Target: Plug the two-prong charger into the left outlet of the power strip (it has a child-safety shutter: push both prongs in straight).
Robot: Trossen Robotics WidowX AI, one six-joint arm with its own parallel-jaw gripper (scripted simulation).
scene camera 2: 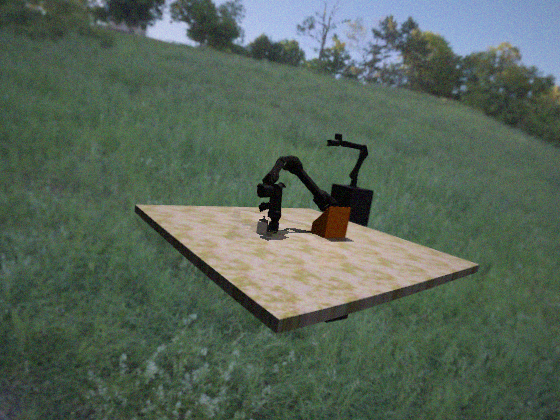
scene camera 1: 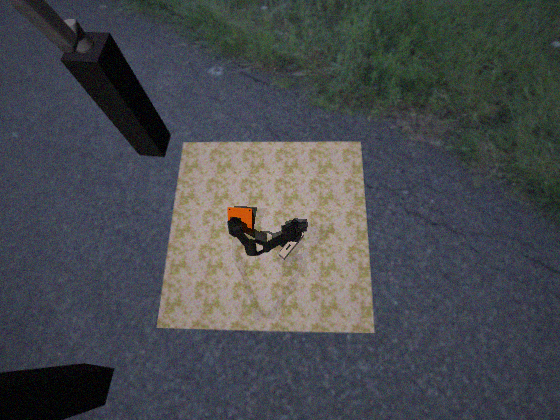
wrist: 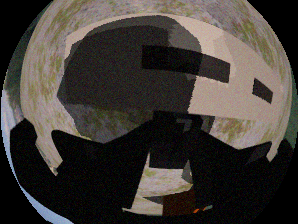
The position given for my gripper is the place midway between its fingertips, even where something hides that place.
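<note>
Looking through the wrist view, I find my gripper point(wrist: 169, 126), and in that same view there is a dark charger point(wrist: 174, 134).
</note>
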